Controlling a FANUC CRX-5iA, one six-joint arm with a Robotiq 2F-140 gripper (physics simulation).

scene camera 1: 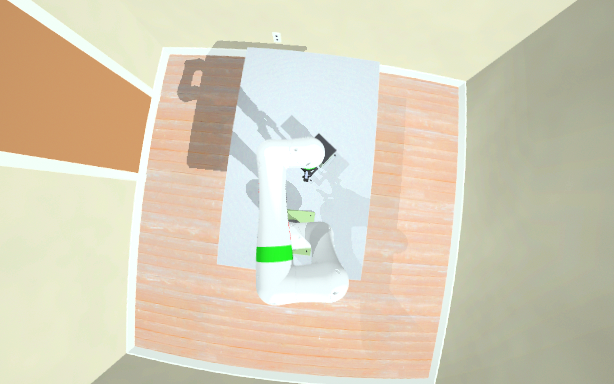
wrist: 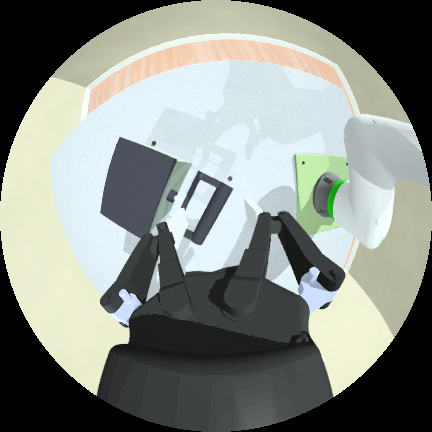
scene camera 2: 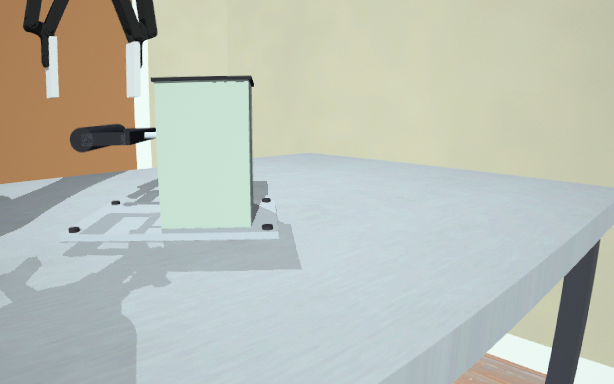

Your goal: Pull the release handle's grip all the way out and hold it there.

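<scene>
The release handle's black grip [scene camera 2: 95,138] [wrist: 214,216] stands out from the side of a pale green box [scene camera 2: 205,155] with a dark top, which also shows in scene camera 1 [scene camera 1: 327,145] and in the wrist view [wrist: 137,185]. A short light rod shows between grip and box in scene camera 2. My gripper [scene camera 1: 307,176] [scene camera 2: 93,95] [wrist: 214,210] is partly open and empty, its two pale pads pointing down. In scene camera 2 the pads hang above the level of the grip, apart from it. The arm hides the grip in scene camera 1.
The box stands on a light baseplate [scene camera 2: 220,234] with black bolts, on the grey table [scene camera 1: 310,90] [scene camera 2: 425,225]. The robot's green mounting plate [scene camera 1: 306,216] [wrist: 304,195] is on the same table. The white arm [scene camera 1: 272,200] [wrist: 370,190] reaches over it.
</scene>
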